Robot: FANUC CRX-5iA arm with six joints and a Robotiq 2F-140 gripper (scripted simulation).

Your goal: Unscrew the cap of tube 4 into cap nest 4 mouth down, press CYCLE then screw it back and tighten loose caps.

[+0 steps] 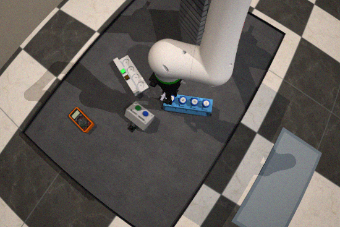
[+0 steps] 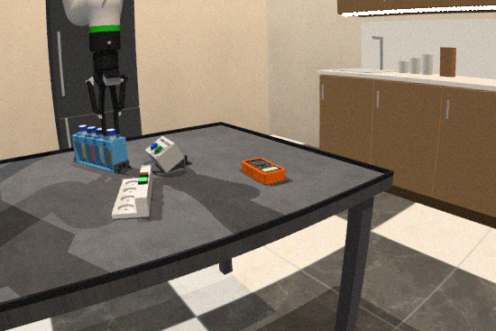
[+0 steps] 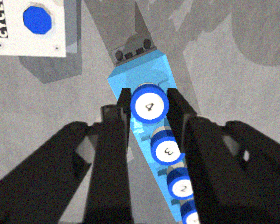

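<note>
My gripper is now 100 mm to the right of the cap 2, 30 mm past it and 30 mm above it. From my hand the other things lie so: grey key housing 120 mm ahead, 100 mm to the right, 90 mm below; green key 120 mm to the right, 100 mm ahead, 80 mm below; blue key 110 mm ahead, 80 mm to the right, 80 mm below.
</note>
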